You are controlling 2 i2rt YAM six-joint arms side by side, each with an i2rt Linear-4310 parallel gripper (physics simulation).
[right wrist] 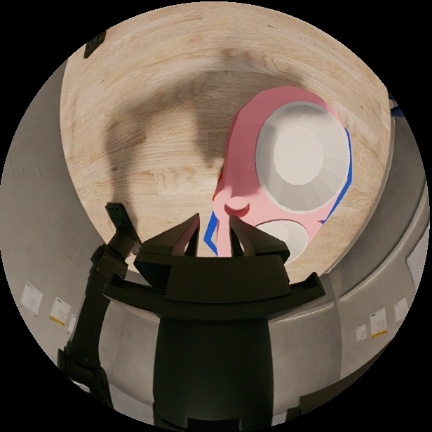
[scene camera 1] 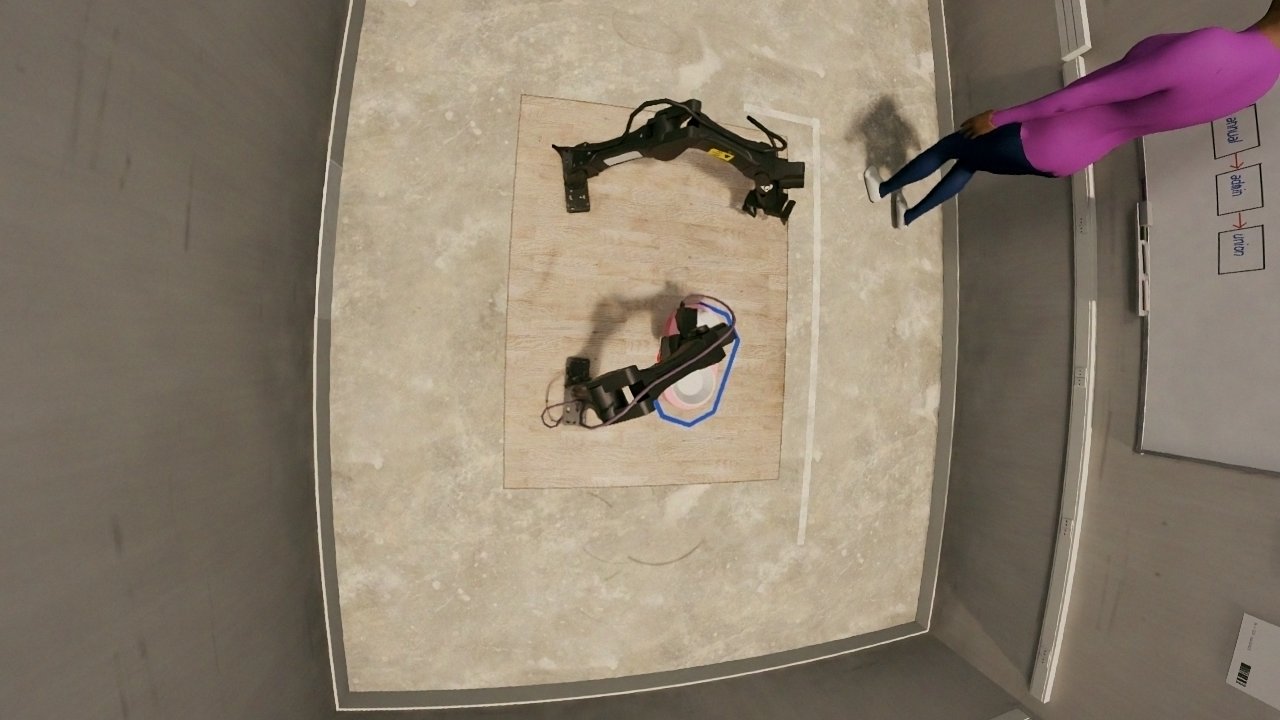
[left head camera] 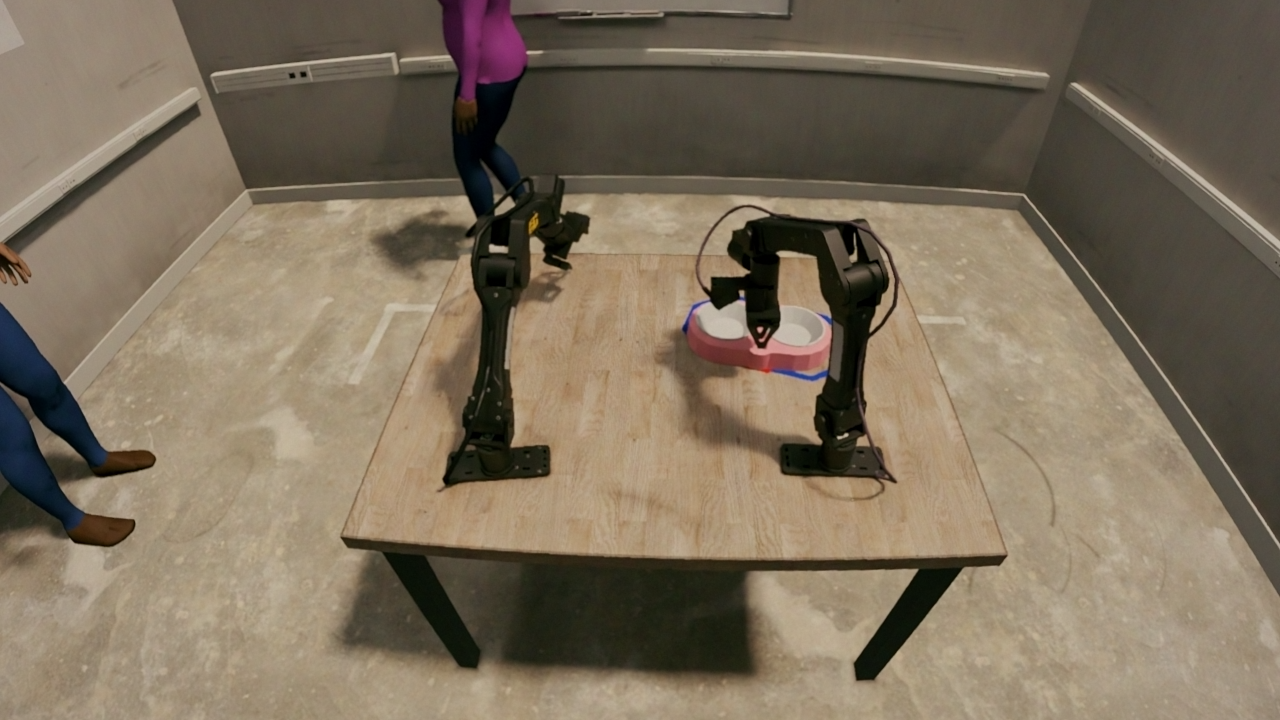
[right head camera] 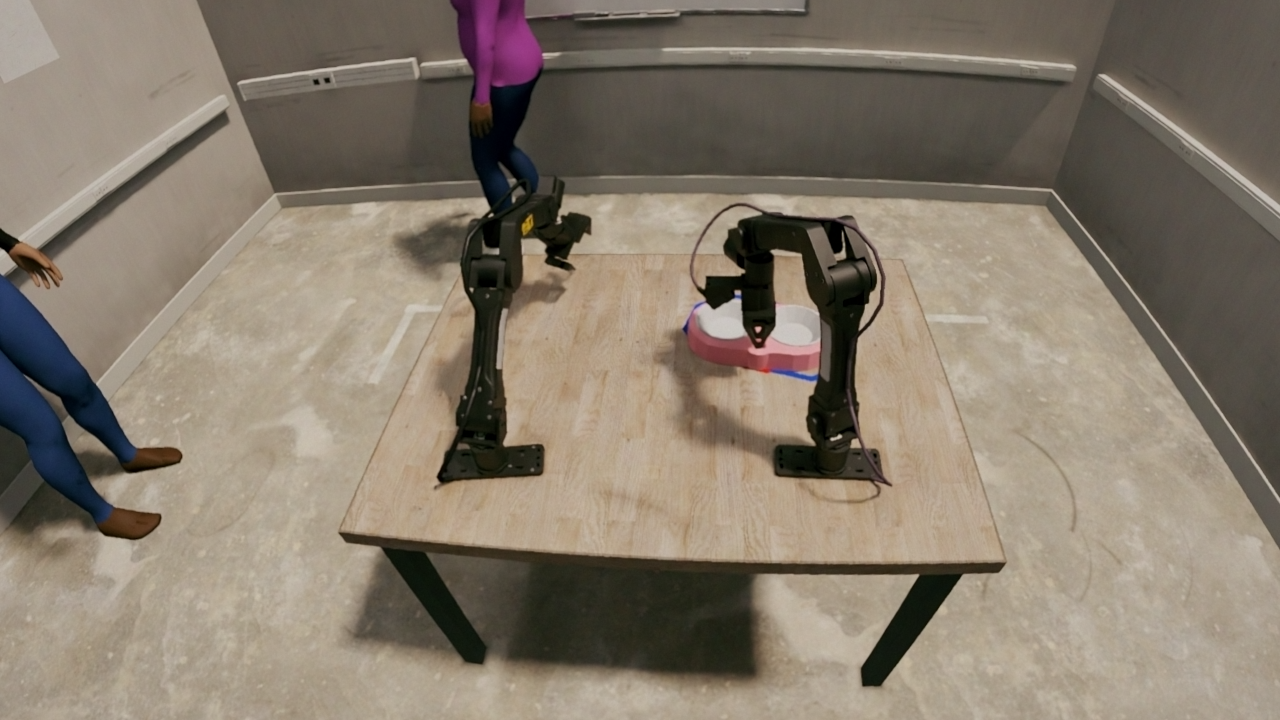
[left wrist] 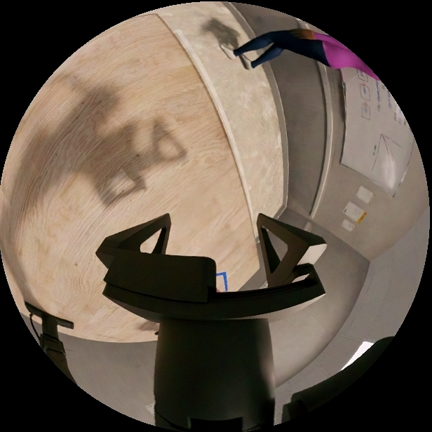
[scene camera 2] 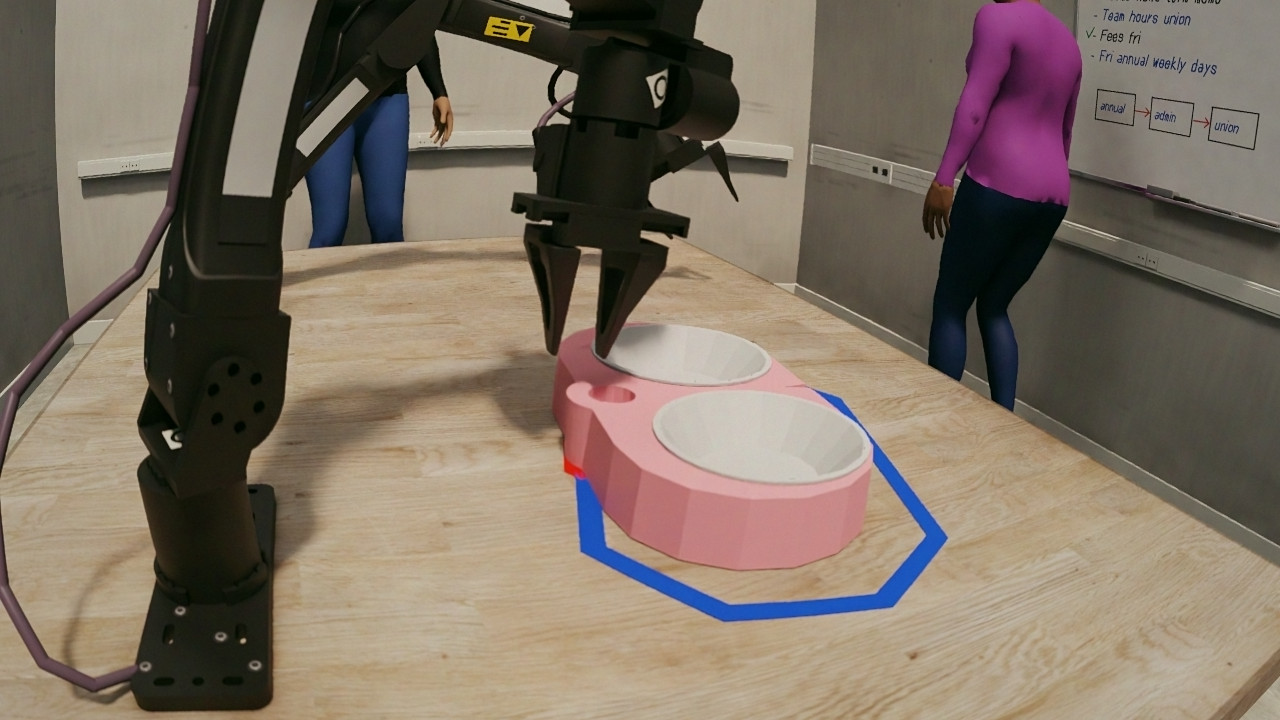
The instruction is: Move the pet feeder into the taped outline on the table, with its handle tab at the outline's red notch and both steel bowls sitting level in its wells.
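Frame: origin at the left arm's base, x right, y back, z down, level; centimetres.
Seen in the pictures: left gripper, fingertip midpoint: (scene camera 1: 769,220) (left head camera: 578,251) (right head camera: 581,251) (scene camera 2: 705,219); right gripper, fingertip midpoint: (scene camera 1: 666,352) (left head camera: 760,343) (right head camera: 758,343) (scene camera 2: 576,354); left arm's base at its link origin: (scene camera 1: 575,180) (left head camera: 498,465) (right head camera: 493,464); right arm's base at its link origin: (scene camera 1: 576,391) (left head camera: 832,462) (right head camera: 828,464) (scene camera 2: 216,585).
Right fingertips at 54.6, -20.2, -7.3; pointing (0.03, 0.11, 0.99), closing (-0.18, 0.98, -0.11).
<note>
Pixels of each thing's middle, then the offset from my right fingertips to it, as dx, dy, dz. "spot": a spot on its surface instead. Level surfaces: height alone.
- pink pet feeder at the middle of its body: (scene camera 2: 695,421) (right head camera: 759,334) (left head camera: 759,334) (scene camera 1: 689,356) +2.4, -8.3, +5.0
- blue taped outline at a spot on its surface: (scene camera 2: 805,610) spot: +22.1, -2.1, +7.2
- red notch at a spot on its surface: (scene camera 2: 571,466) spot: +1.5, +0.8, +7.2
- handle tab at the middle of its body: (scene camera 2: 576,426) (right head camera: 757,360) (left head camera: 758,360) +0.3, -0.2, +5.0
- wooden table at its surface level: dz +7.3
The pink pet feeder (left head camera: 716,351) (scene camera 2: 733,510) stands over the blue taped outline (scene camera 2: 805,610) (scene camera 1: 688,423). Bare table shows inside the tape at its near end in scene camera 2; its body hides tape beyond the red notch (scene camera 2: 571,466) (right wrist: 218,185). The handle tab (scene camera 2: 583,394) is above and close to the notch. Two pale bowls (scene camera 2: 760,438) (scene camera 2: 684,353) look level in the wells. My right gripper (scene camera 2: 578,354) (right wrist: 214,217) is narrowly open and empty, above the feeder's tab side. My left gripper (left wrist: 213,217) (scene camera 1: 768,216) is wide open and empty, away from the feeder.
The wooden table (left head camera: 617,501) carries both arm bases (left head camera: 528,460) (left head camera: 796,460). The right arm reaches over the feeder, with its cable looping beside it. A person in a purple top (left head camera: 487,44) stands beyond the table; another in blue trousers (left head camera: 35,358) stands at the left.
</note>
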